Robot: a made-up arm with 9 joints.
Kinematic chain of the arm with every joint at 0, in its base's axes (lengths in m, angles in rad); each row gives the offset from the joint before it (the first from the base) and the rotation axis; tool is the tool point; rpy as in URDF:
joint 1: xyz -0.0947 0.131 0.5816 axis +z
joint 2: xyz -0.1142 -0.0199 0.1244 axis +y
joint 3: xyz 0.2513 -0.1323 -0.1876 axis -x
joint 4: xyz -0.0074 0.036 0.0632 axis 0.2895 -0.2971 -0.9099
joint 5: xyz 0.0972 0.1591 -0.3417 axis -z
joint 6: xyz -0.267 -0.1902 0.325 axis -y
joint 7: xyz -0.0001 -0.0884 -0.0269 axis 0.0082 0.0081 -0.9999
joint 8: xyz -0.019 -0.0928 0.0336 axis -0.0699 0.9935 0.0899
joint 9: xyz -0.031 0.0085 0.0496 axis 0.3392 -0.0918 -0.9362
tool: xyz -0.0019 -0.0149 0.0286 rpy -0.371 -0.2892 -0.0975
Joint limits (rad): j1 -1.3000..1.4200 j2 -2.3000..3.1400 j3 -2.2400..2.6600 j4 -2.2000..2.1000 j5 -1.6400..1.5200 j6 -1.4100..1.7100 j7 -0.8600..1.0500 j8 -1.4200..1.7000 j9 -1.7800..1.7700
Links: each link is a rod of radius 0.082 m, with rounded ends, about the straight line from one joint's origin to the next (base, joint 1, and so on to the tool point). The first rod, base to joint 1, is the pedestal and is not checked.
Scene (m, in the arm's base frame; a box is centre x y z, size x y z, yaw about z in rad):
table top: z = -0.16
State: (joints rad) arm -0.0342 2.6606 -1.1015 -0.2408 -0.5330 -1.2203 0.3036 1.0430 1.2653
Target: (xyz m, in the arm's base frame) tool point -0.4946 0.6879 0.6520
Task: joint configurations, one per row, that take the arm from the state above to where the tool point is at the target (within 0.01 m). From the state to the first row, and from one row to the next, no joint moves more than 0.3 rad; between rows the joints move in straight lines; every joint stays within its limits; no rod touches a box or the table.
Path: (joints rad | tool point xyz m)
1: -0.2667 2.7255 -1.0581 -0.4470 -0.6567 -1.2528 0.2647 1.0552 1.2722 | -0.8218 0.0400 0.7326
2: -0.4993 2.7904 -1.0147 -0.6532 -0.7803 -1.2853 0.2257 1.0674 1.2791 | -0.8149 0.2846 0.6876
3: -0.7318 2.8554 -0.9712 -0.8593 -0.9040 -1.3178 0.1868 1.0797 1.2860 | -0.7012 0.5181 0.6587
4: -0.9643 2.9203 -0.9278 -1.0655 -1.0276 -1.3503 0.1478 1.0919 1.2930 | -0.4946 0.6879 0.6520

